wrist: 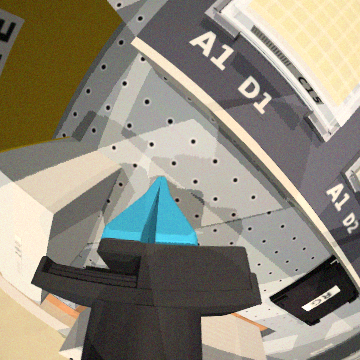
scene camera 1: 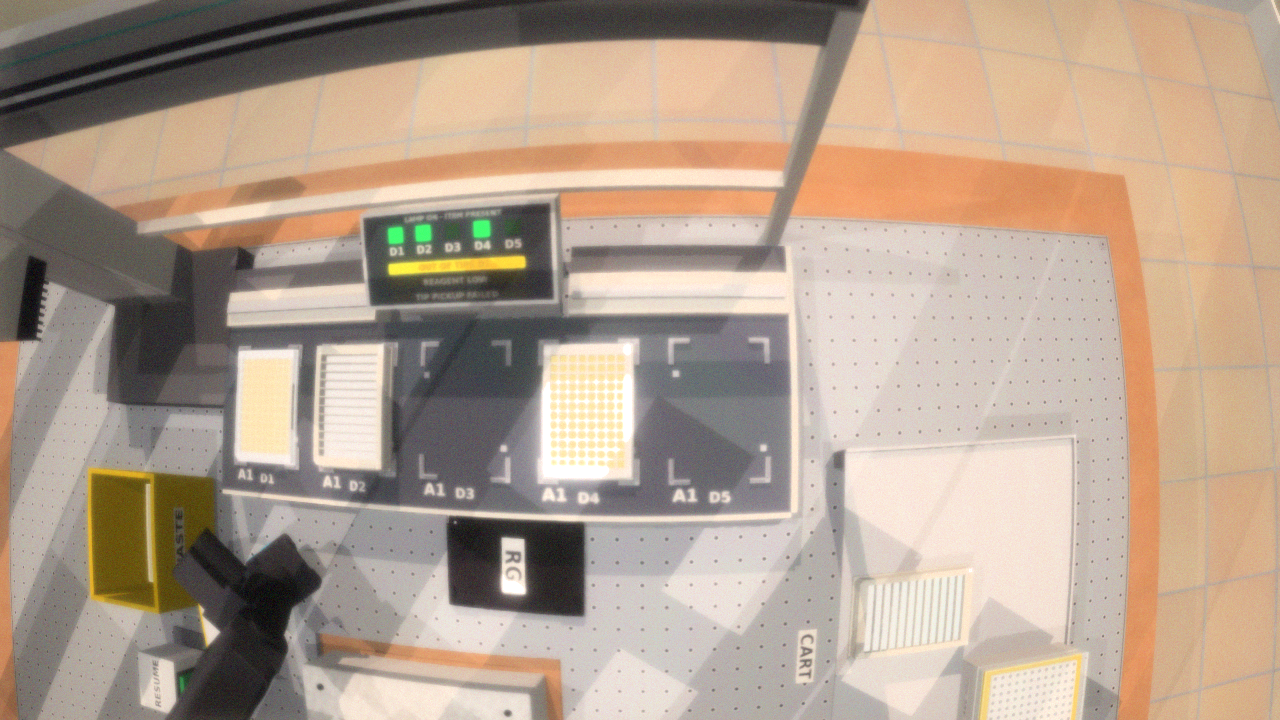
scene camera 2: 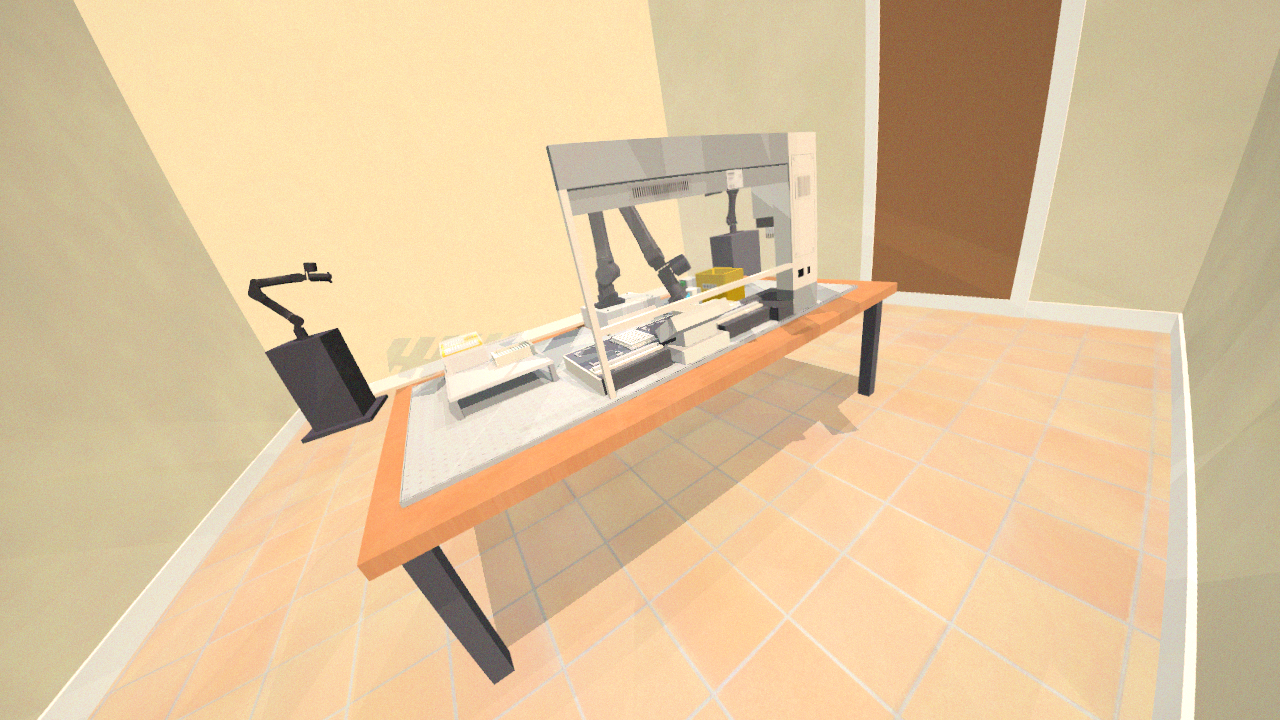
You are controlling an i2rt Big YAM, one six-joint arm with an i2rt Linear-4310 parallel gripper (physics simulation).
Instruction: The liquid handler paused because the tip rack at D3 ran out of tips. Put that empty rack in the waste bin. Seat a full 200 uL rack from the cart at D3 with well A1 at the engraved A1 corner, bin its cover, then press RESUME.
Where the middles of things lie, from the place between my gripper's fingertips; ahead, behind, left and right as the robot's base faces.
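The RESUME button box (scene camera 1: 164,671) is 130 mm to the left of my hand, 190 mm behind it and 50 mm above it. I can see the yellow WASTE bin (scene camera 1: 182,506) too, and that's 20 mm behind my hand, 170 mm to the left of it and 70 mm above it. Then there's the black plate marked RG (wrist: 315,294), which is 60 mm ahead of my hand and 280 mm to the right of it.
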